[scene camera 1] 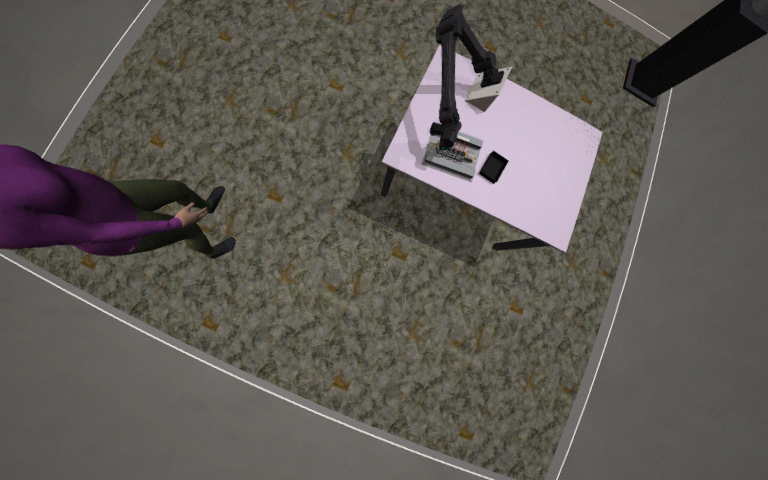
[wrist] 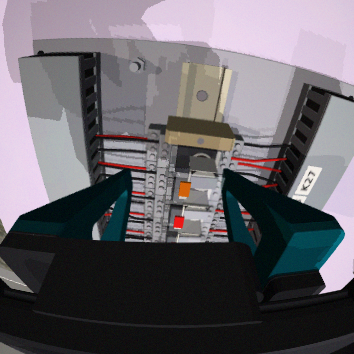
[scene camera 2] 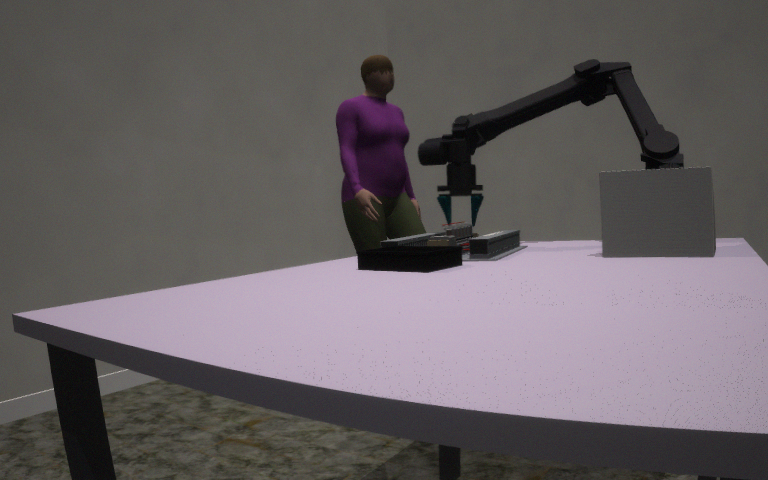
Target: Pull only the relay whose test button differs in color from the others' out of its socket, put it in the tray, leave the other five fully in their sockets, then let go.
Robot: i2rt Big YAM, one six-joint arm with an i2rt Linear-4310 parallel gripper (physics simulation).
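Pixels of known places: gripper, fingertip midpoint: [scene camera 1: 441, 145] [wrist: 176, 176]; arm's base, origin of the base link: [scene camera 1: 492, 80] [scene camera 2: 669, 202].
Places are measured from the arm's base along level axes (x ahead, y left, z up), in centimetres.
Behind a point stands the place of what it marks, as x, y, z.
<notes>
In the wrist view a relay with an orange test button [wrist: 185, 189] @(50.6, -12.0, -3.0) sits in the socket row, and a relay with a red test button [wrist: 178, 222] @(50.4, -9.2, -3.0) sits behind it, nearer the camera. The other relays are hidden below the gripper body or too small to tell. My gripper [wrist: 176, 176] @(51.2, -11.9, -4.2) [scene camera 2: 462, 224] @(51.2, -11.9, -4.2) is open and empty, pointing down, its teal fingers on either side of the row near the orange-button relay. In scene camera 2 the fingertips are close to the relay tops. In scene camera 1 the arm hides the fingers. The black tray [scene camera 1: 501, 170] @(46.1, 27.7, -8.1) [scene camera 2: 396, 260] @(45.9, 28.2, -8.0) stands beside the panel.
Grey cable ducts [wrist: 47, 117] @(60.3, -13.4, -5.7) [wrist: 327, 150] @(41.1, -15.8, -5.7) flank the row, with red and black wires between. A beige end block [wrist: 200, 137] @(50.2, -14.1, -5.9) closes the row's far end. The arm's base stands on a grey box [scene camera 2: 656, 215] @(2.4, 5.9, -2.2). A person in purple [scene camera 1: 107, 212] [scene camera 2: 376, 135] stands away from the table.
</notes>
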